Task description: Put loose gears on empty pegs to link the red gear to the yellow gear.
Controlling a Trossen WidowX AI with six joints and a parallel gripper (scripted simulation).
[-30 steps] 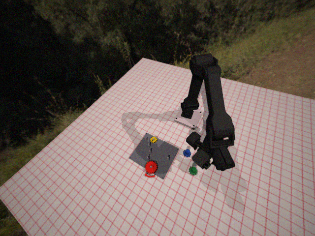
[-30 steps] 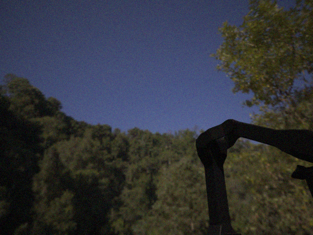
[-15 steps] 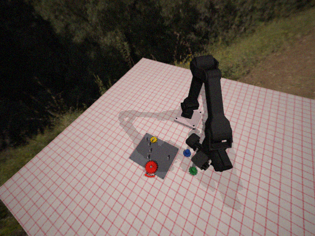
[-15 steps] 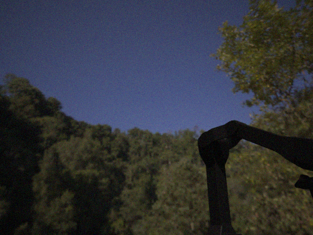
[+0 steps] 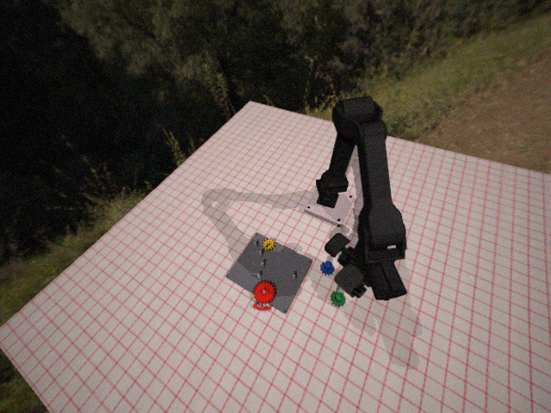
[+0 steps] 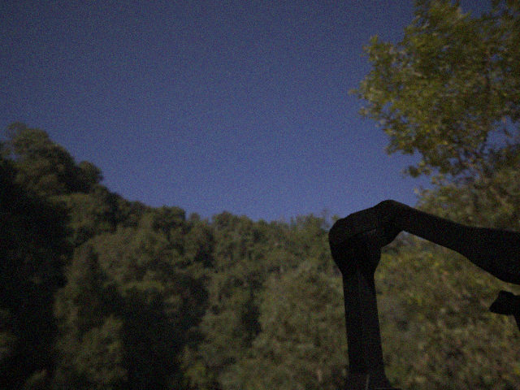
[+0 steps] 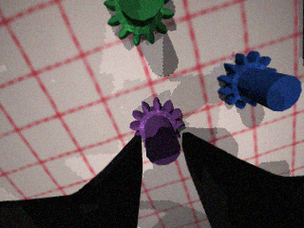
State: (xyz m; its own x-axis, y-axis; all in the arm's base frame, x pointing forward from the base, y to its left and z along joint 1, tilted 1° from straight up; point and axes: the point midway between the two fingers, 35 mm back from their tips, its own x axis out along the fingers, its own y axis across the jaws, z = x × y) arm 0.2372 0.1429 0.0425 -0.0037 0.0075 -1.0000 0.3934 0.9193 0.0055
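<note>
My gripper tip is 140 mm short of the red gear, 220 mm to the left of it and 10 mm above it. Round my gripper tip: green gear: 70 mm ahead, 20 mm to the right, 10 mm below; purple gear: 10 mm below; blue gear: 70 mm to the right, 10 mm below.
</note>
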